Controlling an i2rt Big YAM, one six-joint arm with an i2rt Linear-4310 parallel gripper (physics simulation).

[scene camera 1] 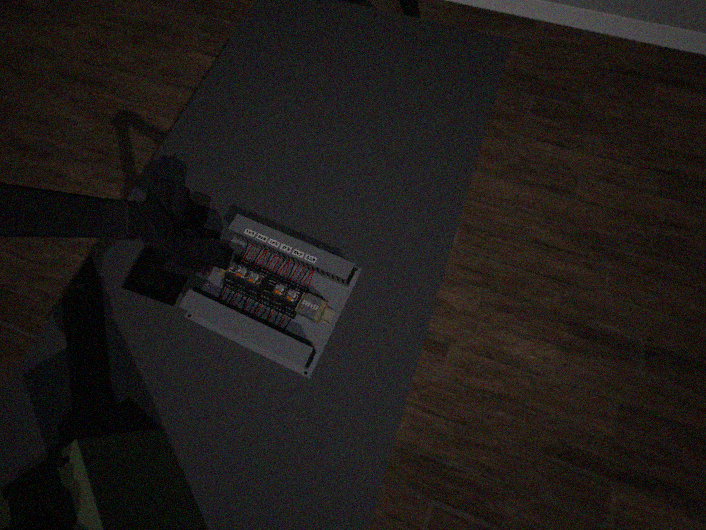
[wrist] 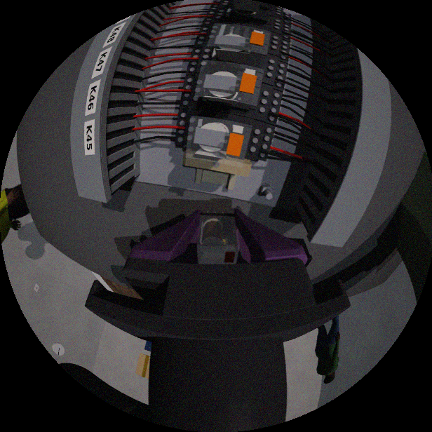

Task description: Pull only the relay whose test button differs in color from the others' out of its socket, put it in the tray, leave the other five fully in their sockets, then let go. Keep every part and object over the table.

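Observation:
My gripper (wrist: pixel 217 215) is shut on a relay (wrist: pixel 216 244) with a clear housing and a dark red button, held between the purple fingers, clear of the sockets. In the scene view the gripper is a dark shape at the panel's left end, and its fingertips cannot be made out. Relays with orange buttons sit in the socket row: the nearest (wrist: pixel 214 137) (scene camera 1: pixel 239 272), the second (wrist: pixel 222 85) (scene camera 1: pixel 253 277) and the third (wrist: pixel 235 42) (scene camera 1: pixel 279 289). A dark gap (scene camera 1: pixel 266 283) shows between the second and third. The black tray (scene camera 1: pixel 151 286) lies left of the panel, partly covered by the arm.
The panel has a grey wiring duct (scene camera 1: pixel 248 330) (wrist: pixel 372 115) on one side and a labelled duct (scene camera 1: pixel 336 261) (wrist: pixel 90 172) on the other. Red and black wires run along the sockets. A beige block (scene camera 1: pixel 311 306) stands at the row's far end. The grey table (scene camera 1: pixel 342 142) lies around the panel.

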